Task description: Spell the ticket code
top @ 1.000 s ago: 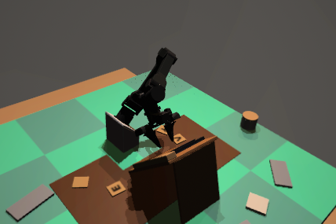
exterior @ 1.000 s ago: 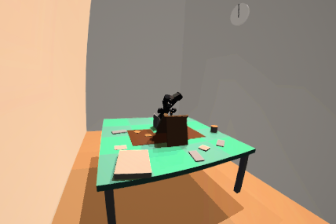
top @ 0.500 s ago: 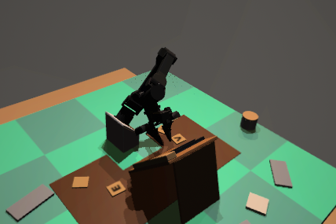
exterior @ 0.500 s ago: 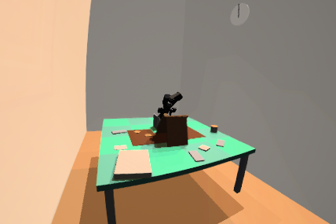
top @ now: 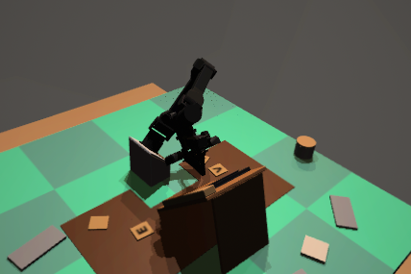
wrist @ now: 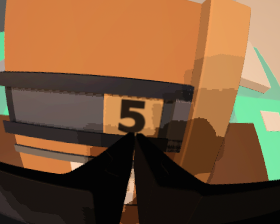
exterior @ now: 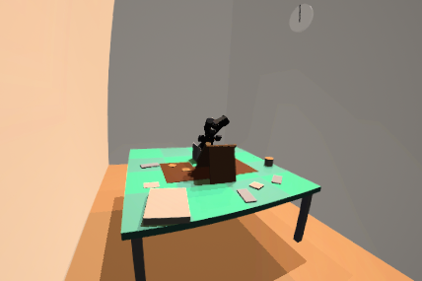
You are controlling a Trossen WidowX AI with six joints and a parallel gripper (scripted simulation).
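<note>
Right now the white ticket is 30 mm behind my gripper tip, 40 mm to the left of it and 100 mm below it. Round my gripper tip: large beige slab (340 mm ahead, 440 mm to the right, 190 mm below); then mat (120 mm behind, 30 mm to the left, 210 mm below).
</note>
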